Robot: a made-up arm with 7 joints. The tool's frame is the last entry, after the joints.
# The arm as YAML. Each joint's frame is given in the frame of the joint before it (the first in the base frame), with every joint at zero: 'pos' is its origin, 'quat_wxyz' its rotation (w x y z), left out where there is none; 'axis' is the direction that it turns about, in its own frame. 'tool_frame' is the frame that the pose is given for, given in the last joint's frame.
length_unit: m
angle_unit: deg
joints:
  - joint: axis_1
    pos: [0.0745, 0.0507, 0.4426]
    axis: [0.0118, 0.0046, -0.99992]
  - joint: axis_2
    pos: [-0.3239, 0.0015, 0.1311]
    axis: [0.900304, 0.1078, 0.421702]
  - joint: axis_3
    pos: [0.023, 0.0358, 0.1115]
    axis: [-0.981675, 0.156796, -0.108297]
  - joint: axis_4
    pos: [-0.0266, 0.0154, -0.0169]
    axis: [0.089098, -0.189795, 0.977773]
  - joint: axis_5
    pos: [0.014, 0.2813, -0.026]
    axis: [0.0, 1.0, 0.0]
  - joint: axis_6
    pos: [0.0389, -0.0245, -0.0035]
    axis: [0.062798, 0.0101, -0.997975]
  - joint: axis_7
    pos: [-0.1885, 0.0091, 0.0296]
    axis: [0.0, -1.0, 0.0]
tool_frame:
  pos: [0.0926, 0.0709, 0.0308]
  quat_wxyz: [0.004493, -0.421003, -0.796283, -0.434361]
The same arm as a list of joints. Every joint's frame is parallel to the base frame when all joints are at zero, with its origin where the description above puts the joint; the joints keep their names.
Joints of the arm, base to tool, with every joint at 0 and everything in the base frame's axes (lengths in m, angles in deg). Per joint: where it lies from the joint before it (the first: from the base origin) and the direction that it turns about. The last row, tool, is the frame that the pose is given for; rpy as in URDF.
axis_1: offset 0.0745 0.0507 0.4426 axis 0.0118 0.0046 -0.99992
axis_2: offset -0.3239 0.0015 0.1311 axis 0.900304 0.1078 0.421702
axis_3: offset 0.0230 0.0358 0.1115 axis -0.981675 0.156796 -0.108297
axis_4: offset -0.0266 0.0154 -0.0169 axis 0.089098 -0.189795 0.977773
axis_5: offset 0.0140 0.2813 -0.0260 axis 0 1 0
axis_6: offset 0.0389 -0.0245 -0.0035 axis 0.062798 0.0101 -0.997975
axis_7: offset -0.1885 0.0091 0.0296 axis 0 -1 0
tool: offset 0.0926 0.0709 0.0308 rpy 132.15 -21.89 134.08

